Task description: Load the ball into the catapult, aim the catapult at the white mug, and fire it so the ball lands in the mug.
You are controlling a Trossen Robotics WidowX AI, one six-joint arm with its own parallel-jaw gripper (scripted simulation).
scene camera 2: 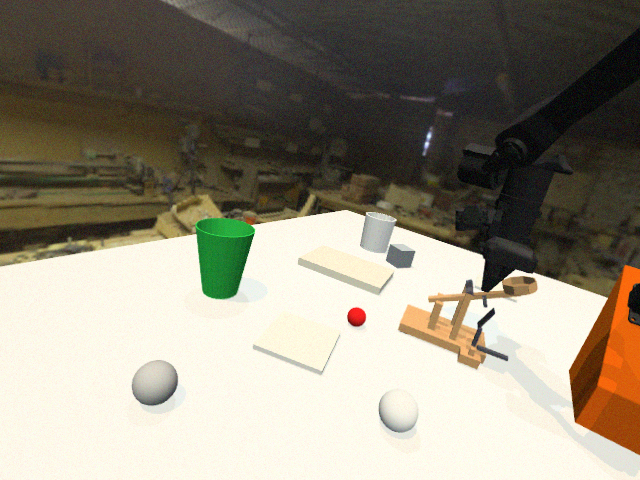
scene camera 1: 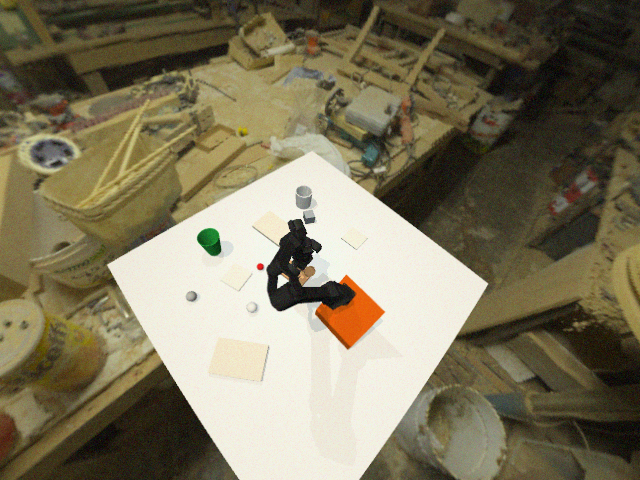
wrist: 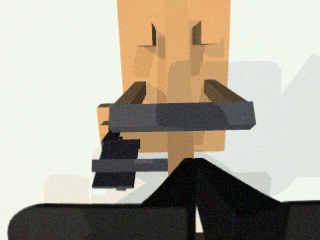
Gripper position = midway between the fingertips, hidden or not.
I see my gripper (scene camera 2: 484,291), a green cup (scene camera 2: 223,244), a white ball (scene camera 2: 398,410), a grey ball (scene camera 2: 155,382), a flat cream slab (scene camera 2: 371,277) and a flat cream slab (scene camera 1: 239,359).
My gripper also shows in the wrist view (wrist: 193,167). The wrist view misses the green cup: it is out of frame. The wrist view does not show the white ball: it is out of frame.
